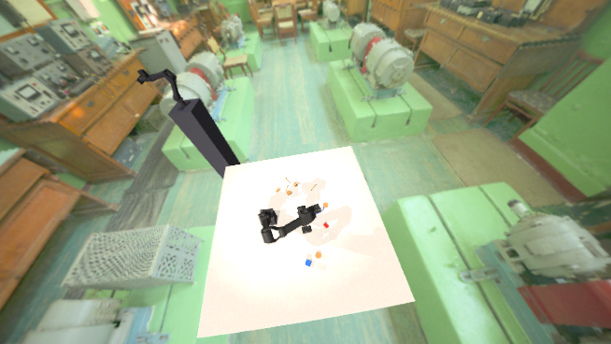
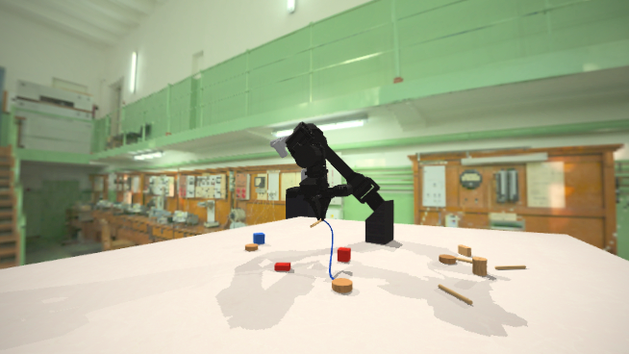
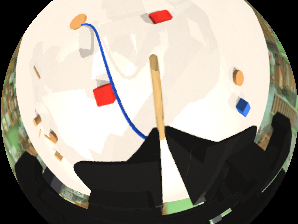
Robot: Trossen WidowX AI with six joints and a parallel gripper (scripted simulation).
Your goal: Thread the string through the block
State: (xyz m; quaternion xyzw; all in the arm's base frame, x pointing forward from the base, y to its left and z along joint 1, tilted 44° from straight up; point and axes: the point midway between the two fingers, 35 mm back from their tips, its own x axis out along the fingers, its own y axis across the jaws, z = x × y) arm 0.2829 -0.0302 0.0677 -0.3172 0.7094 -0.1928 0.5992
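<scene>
Now: the thin wooden stick 2 cm ahead of my gripper tip. From my gripper tip the other things lie so: red cube: 8 cm to the left, 8 cm below, 1 cm ahead; then flat red piece: 16 cm ahead, 9 cm below; then round wooden button: 17 cm to the left, 17 cm ahead, 9 cm below.
</scene>
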